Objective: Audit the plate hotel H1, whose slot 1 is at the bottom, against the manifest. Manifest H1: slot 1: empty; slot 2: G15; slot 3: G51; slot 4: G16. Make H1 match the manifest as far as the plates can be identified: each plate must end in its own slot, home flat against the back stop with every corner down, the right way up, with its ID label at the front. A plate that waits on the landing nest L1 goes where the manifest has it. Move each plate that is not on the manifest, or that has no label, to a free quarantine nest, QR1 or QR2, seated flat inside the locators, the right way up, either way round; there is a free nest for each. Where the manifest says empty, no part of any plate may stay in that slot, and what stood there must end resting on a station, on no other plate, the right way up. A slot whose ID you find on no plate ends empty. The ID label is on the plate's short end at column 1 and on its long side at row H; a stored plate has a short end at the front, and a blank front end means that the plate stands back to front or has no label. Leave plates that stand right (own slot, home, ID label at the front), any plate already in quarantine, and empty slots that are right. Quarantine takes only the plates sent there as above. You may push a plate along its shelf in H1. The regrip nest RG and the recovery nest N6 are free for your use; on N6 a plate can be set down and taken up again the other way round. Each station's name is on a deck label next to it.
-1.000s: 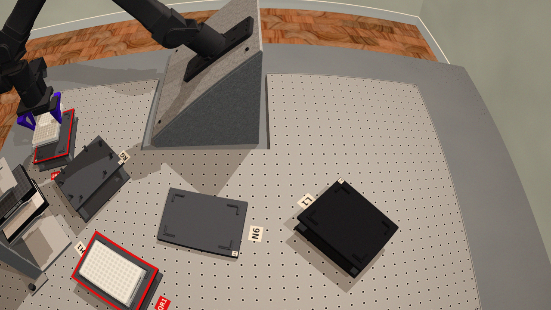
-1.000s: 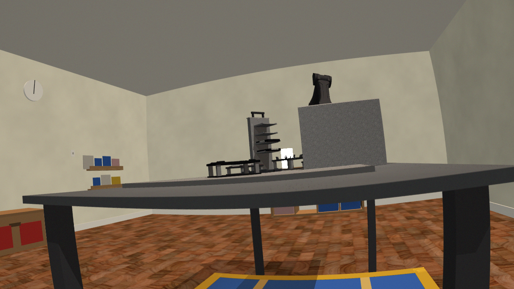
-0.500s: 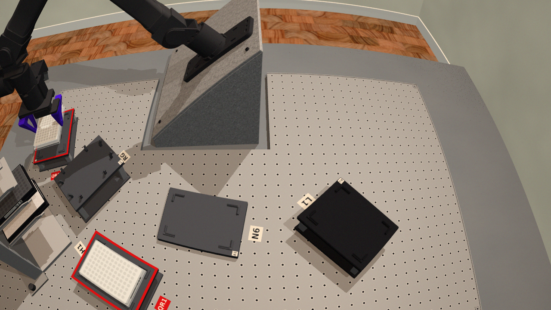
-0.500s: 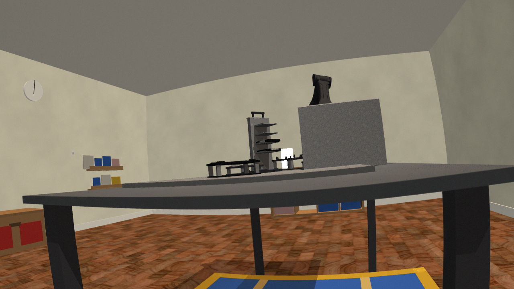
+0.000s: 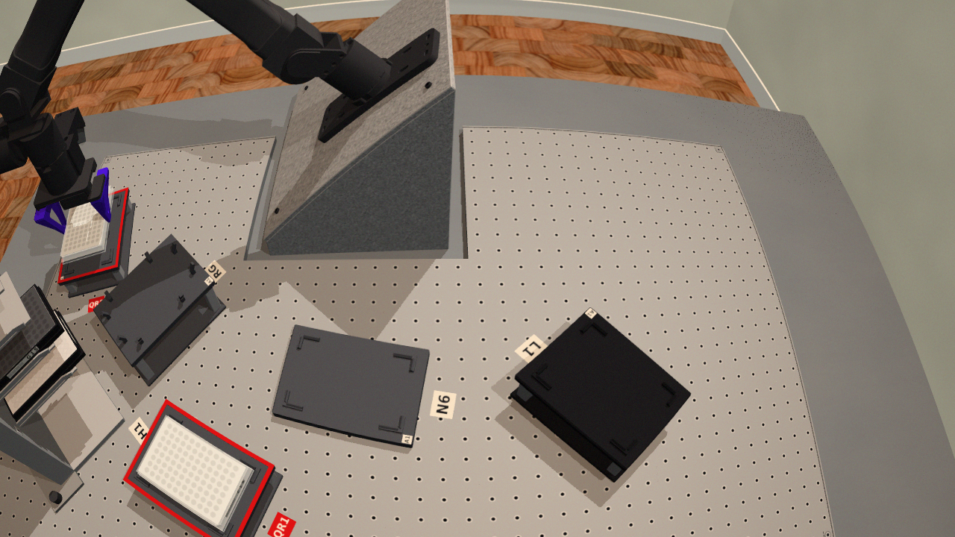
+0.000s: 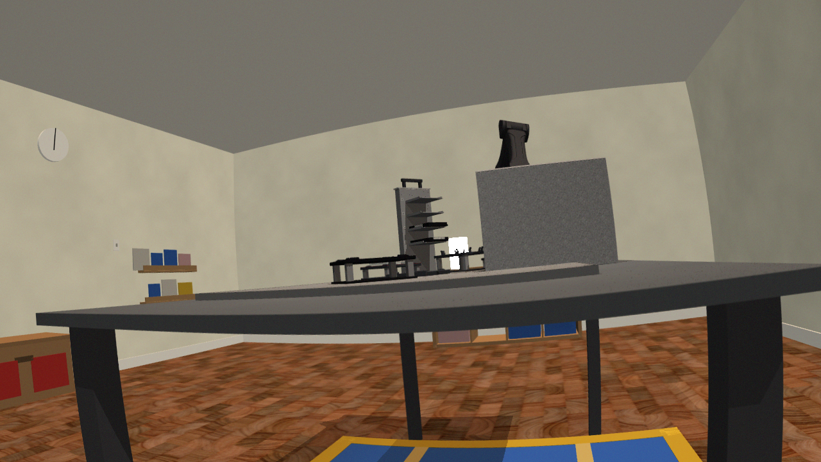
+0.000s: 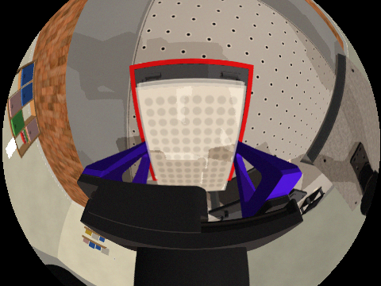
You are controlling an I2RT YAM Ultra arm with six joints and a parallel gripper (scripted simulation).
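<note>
Right now the quarantine nest QR2 is 30 mm below my hand. Round my hand: plate hotel H1: 330 mm ahead, 10 mm to the left, 100 mm above; then regrip nest RG: 120 mm ahead, 170 mm to the left, 10 mm below; then quarantine nest QR1: 330 mm ahead, 280 mm to the left, 30 mm below.
</note>
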